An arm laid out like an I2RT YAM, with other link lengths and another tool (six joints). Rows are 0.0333 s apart.
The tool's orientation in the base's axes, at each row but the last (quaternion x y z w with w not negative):
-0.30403, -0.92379, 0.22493, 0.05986
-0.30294, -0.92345, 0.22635, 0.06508
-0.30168, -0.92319, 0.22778, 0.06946
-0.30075, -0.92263, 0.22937, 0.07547
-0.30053, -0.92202, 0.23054, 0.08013
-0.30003, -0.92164, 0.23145, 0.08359
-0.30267, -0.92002, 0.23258, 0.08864
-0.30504, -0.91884, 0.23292, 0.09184
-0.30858, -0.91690, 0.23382, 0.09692
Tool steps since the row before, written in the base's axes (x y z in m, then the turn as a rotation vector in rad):
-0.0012, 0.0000, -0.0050, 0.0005, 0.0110, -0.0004
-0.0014, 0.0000, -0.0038, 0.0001, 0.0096, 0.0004
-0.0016, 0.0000, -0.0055, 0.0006, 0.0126, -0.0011
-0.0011, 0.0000, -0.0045, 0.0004, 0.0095, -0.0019
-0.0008, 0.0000, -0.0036, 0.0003, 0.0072, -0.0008
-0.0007, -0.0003, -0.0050, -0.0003, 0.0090, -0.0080
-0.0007, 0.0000, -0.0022, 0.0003, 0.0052, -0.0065
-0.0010, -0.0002, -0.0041, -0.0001, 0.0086, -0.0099
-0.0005, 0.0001, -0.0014, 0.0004, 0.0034, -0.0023
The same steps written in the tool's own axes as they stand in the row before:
0.0011, 0.0016, 0.0048, 0.0061, 0.0083, -0.0039
0.0012, 0.0010, 0.0037, 0.0056, 0.0067, -0.0040
0.0013, 0.0017, 0.0053, 0.0069, 0.0098, -0.0040
0.0009, 0.0015, 0.0043, 0.0053, 0.0079, -0.0020
0.0006, 0.0013, 0.0034, 0.0040, 0.0057, -0.0021
0.0003, 0.0018, 0.0047, 0.0054, 0.0101, 0.0037
0.0005, 0.0007, 0.0021, 0.0027, 0.0070, 0.0037
0.0006, 0.0013, 0.0040, 0.0050, 0.0108, 0.0055
0.0004, 0.0005, 0.0013, 0.0017, 0.0037, 0.0006

